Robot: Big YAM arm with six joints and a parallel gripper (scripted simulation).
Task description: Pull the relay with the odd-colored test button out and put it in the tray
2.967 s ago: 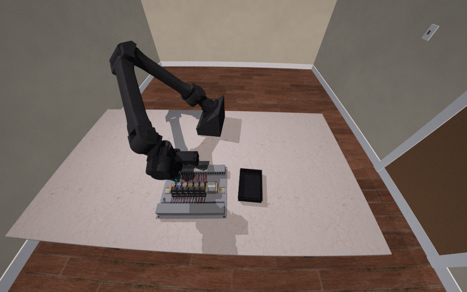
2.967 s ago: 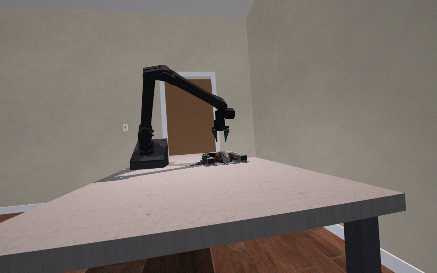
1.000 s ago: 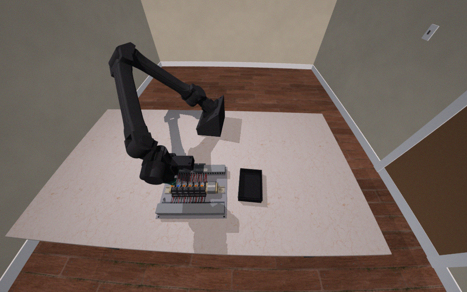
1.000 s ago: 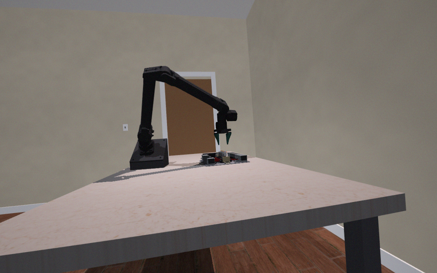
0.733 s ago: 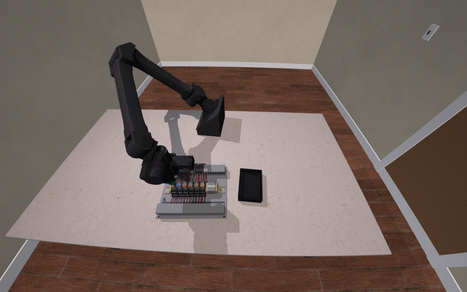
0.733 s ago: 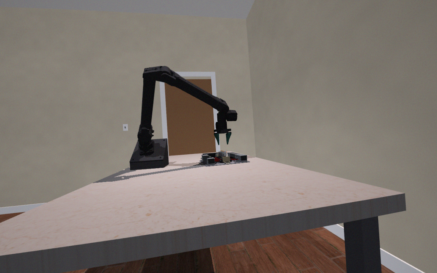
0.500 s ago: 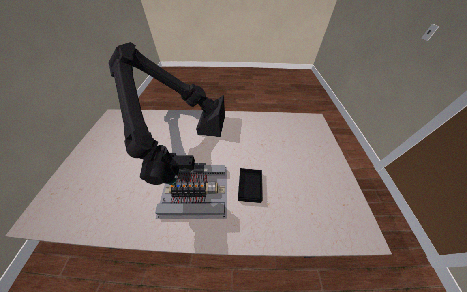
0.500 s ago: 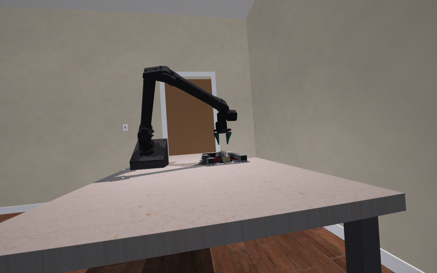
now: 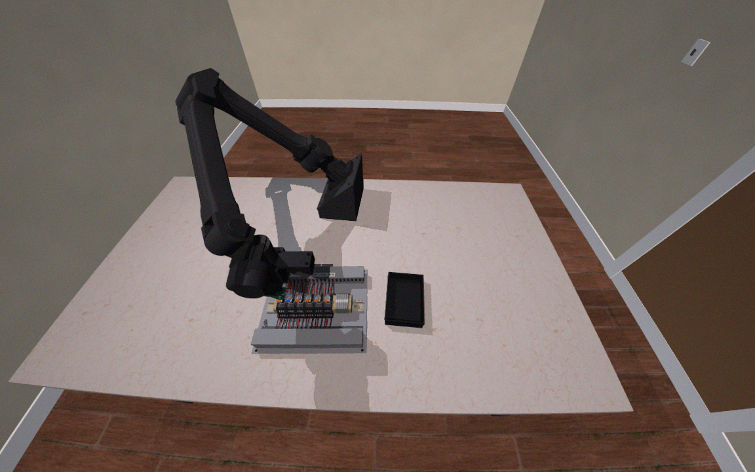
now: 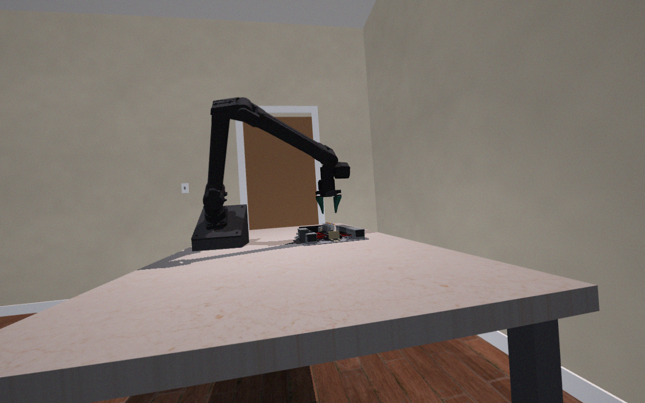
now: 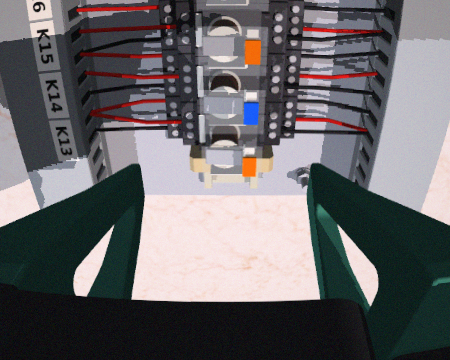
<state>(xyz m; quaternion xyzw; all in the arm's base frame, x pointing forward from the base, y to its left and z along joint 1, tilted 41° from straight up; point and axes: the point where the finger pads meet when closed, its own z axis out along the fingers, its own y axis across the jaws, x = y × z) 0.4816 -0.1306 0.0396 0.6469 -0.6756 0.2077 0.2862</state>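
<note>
My gripper is now 7 cm above the clear-cased relay. Also, from my hand: black tray (2 cm behind, 34 cm to the left, 11 cm below).
</note>
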